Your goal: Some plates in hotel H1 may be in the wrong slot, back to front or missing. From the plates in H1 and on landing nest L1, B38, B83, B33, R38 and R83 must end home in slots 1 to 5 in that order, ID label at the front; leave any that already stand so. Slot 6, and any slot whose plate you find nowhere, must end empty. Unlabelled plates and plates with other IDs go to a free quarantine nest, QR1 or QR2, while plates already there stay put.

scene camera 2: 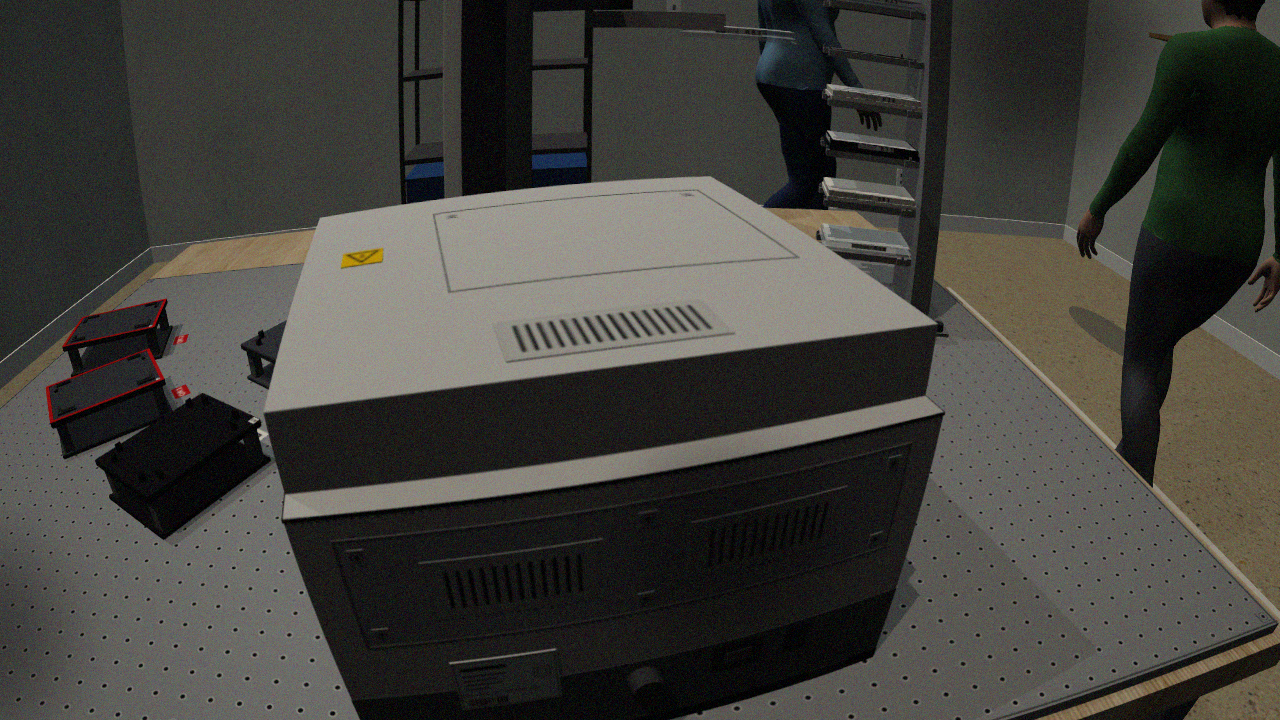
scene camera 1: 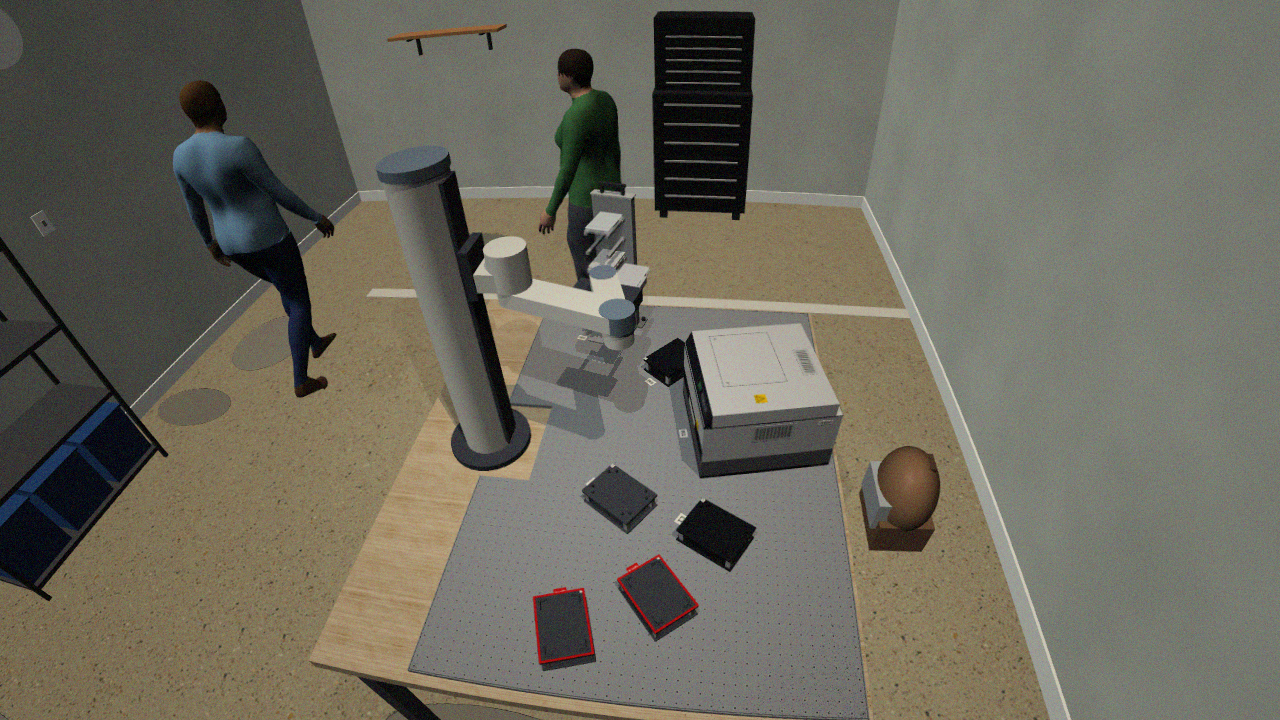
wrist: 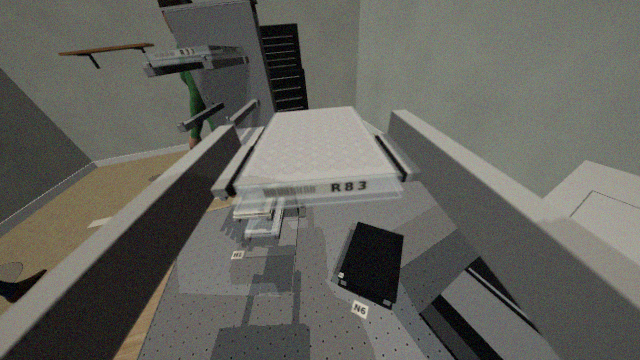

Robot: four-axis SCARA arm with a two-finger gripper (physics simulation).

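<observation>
My gripper (wrist: 313,132) (scene camera 1: 630,266) is shut on a clear-lidded white plate (wrist: 312,145) (scene camera 1: 633,275) (scene camera 2: 751,33) with its R83 label facing the wrist camera. It holds the plate level in the air, near hotel H1 (wrist: 220,30) (scene camera 1: 626,207) (scene camera 2: 930,179). A plate (wrist: 185,56), its blurred label seeming to read R33, sits high in the hotel. The bracket pair (scene camera 2: 872,56) below it is bare. Below that are a pale plate (scene camera 2: 870,96), a dark plate (scene camera 2: 870,145) and two more pale plates (scene camera 2: 868,194) (scene camera 2: 863,241); their labels are unreadable. Two red-rimmed nests (scene camera 1: 563,625) (scene camera 1: 656,593) show no plate.
A black nest (wrist: 372,262) (scene camera 1: 665,361) labelled N6 stands between the hotel and the boxy instrument (scene camera 1: 760,376) (scene camera 2: 599,259). A dark nest (scene camera 1: 619,495) and a black nest (scene camera 1: 714,532) stand further forward. The arm column (scene camera 1: 447,313) stands at the left. Two people are beyond the table.
</observation>
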